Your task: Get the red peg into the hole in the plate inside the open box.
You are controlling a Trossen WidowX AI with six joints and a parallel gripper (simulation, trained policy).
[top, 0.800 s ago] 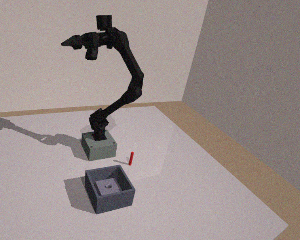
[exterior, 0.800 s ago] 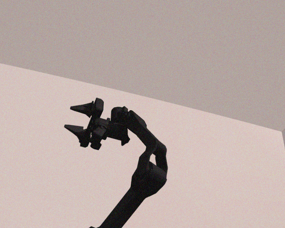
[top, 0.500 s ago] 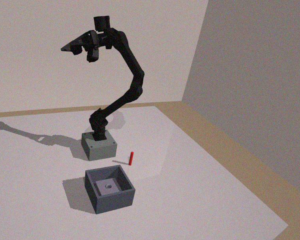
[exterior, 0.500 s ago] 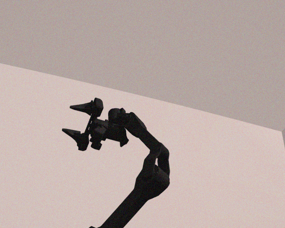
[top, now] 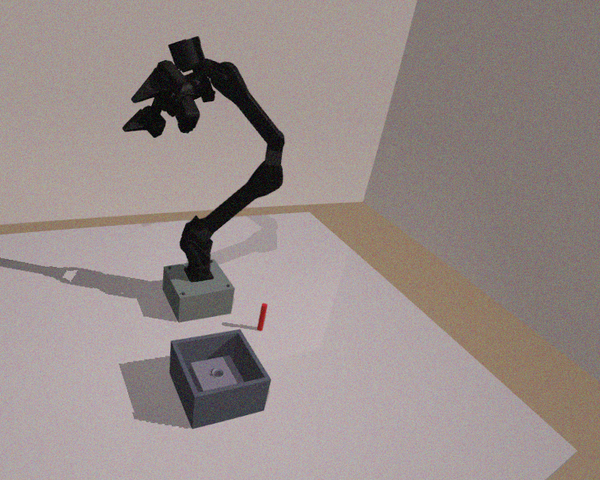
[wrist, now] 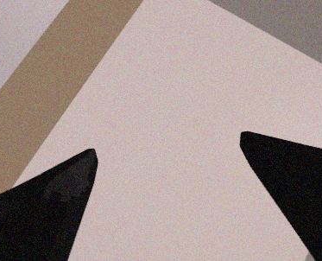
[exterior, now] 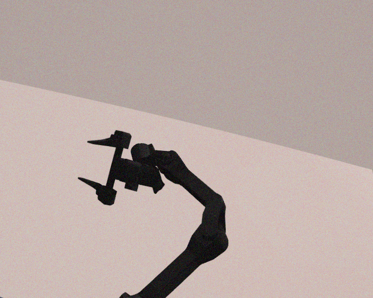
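Now: gripper tip 470 mm above the red peg, 330 mm to the right of it and 100 mm short of it. From my gripper tip the other things lie so: grey box (490 mm below, 270 mm ahead, 150 mm to the left); pale plate (470 mm below, 270 mm ahead, 150 mm to the left).
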